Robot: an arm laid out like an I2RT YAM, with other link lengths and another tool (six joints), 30 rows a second.
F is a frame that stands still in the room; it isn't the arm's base.
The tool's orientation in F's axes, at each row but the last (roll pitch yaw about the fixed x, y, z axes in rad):
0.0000, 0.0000, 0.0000
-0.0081, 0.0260, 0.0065
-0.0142, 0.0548, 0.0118
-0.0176, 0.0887, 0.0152
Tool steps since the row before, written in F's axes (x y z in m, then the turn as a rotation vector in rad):
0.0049, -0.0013, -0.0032, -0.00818, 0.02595, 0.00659
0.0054, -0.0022, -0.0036, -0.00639, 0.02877, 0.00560
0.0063, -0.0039, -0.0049, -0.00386, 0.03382, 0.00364
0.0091, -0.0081, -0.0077, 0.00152, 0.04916, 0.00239
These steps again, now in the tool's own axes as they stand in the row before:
0.0049, -0.0013, -0.0032, -0.00818, 0.02595, 0.00659
0.0055, -0.0022, -0.0035, -0.00635, 0.02877, 0.00567
0.0065, -0.0039, -0.0046, -0.00365, 0.03381, 0.00393
0.0096, -0.0081, -0.0070, 0.00205, 0.04908, 0.00345

